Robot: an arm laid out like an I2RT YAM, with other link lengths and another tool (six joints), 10 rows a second.
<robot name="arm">
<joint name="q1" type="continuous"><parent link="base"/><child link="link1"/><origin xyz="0.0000 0.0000 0.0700" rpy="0.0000 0.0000 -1.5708"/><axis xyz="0 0 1"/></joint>
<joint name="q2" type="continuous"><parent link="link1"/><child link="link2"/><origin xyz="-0.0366 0.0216 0.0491" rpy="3.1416 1.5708 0.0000"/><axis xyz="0 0 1"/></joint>
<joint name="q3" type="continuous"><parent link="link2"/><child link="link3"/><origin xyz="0.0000 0.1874 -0.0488" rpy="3.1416 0.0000 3.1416"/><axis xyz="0 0 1"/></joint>
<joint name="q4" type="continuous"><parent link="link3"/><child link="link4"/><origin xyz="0.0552 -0.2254 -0.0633" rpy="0.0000 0.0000 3.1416"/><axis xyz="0 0 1"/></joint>
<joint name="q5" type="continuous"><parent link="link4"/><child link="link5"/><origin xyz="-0.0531 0.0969 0.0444" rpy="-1.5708 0.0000 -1.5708"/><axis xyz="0 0 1"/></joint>
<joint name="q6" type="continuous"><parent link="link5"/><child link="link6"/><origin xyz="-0.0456 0.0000 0.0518" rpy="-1.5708 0.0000 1.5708"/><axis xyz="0 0 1"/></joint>
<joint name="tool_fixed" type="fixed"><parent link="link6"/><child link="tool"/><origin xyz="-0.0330 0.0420 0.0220" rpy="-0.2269 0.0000 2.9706"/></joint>
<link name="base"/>
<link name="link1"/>
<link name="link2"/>
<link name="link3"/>
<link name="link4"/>
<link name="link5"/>
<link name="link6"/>
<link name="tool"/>
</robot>
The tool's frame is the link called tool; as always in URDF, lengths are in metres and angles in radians. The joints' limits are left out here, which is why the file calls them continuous.
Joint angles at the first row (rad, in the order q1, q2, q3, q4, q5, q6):
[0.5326, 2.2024, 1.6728, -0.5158, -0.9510, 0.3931]
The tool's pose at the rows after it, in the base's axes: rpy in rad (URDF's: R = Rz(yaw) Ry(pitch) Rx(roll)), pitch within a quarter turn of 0, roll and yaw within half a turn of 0; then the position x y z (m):
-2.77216, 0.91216, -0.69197, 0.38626, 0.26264, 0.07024
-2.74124, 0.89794, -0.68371, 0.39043, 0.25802, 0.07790
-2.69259, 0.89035, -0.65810, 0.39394, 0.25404, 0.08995
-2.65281, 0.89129, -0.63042, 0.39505, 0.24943, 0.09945
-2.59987, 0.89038, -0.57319, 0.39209, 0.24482, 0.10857
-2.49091, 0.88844, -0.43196, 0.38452, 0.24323, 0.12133
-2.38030, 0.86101, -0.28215, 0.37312, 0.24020, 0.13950
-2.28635, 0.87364, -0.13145, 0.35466, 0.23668, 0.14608
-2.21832, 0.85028, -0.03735, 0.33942, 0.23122, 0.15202
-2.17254, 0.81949, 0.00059, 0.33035, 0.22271, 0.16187
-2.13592, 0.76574, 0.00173, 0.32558, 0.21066, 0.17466
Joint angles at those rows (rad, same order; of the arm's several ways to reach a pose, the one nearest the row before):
[0.5244, 2.1924, 1.6676, -0.5118, -0.9417, 0.3926]
[0.5127, 2.1718, 1.6604, -0.5018, -0.9339, 0.3932]
[0.5012, 2.1400, 1.6497, -0.4875, -0.9374, 0.3986]
[0.4889, 2.1086, 1.6338, -0.4819, -0.9518, 0.3969]
[0.4777, 2.0653, 1.5999, -0.4813, -0.9797, 0.3729]
[0.4692, 2.0096, 1.5552, -0.4841, -1.0477, 0.3143]
[0.4613, 1.9368, 1.5154, -0.5257, -1.1133, 0.2246]
[0.4560, 1.8755, 1.4622, -0.5955, -1.2066, 0.1273]
[0.4514, 1.8063, 1.3936, -0.6287, -1.2534, 0.0474]
[0.4384, 1.7265, 1.3257, -0.6230, -1.2738, 0.0225]
[0.4155, 1.6297, 1.2436, -0.5703, -1.2737, 0.0307]

